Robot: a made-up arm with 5 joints.
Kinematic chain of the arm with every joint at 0, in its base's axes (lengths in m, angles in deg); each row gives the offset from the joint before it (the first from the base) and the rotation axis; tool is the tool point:
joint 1: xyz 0 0 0.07 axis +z
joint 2: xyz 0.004 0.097 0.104 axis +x
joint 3: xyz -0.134 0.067 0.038 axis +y
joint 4: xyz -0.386 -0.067 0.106 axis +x
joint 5: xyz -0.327 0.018 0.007 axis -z
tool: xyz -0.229 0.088 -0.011
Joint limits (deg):
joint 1: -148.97..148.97
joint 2: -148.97..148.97
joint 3: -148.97..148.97
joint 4: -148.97..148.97
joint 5: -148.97..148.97
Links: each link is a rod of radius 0.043 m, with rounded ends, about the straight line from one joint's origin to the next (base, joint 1, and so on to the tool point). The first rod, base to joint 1, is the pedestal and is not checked.
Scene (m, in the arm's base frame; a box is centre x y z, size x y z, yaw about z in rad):
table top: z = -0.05
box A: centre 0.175 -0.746 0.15 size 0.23 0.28 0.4 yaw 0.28
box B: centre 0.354 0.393 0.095 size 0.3 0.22 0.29 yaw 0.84
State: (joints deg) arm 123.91 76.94 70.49 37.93 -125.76
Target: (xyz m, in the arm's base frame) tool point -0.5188 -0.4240 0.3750
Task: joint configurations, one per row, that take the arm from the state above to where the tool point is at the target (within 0.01 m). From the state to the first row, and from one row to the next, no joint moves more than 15 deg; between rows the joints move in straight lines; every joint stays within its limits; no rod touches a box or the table.
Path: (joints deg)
1: 110.33 69.53 66.47 42.85 -119.66
2: 96.75 62.11 62.45 47.77 -113.56
3: 83.17 54.70 58.43 52.69 -107.47
4: 69.59 47.29 54.41 57.60 -101.37
5: 54.80 44.58 48.07 60.45 -114.88
6: 40.02 41.87 41.74 63.30 -128.40
7: 25.23 39.16 35.40 66.14 -141.91

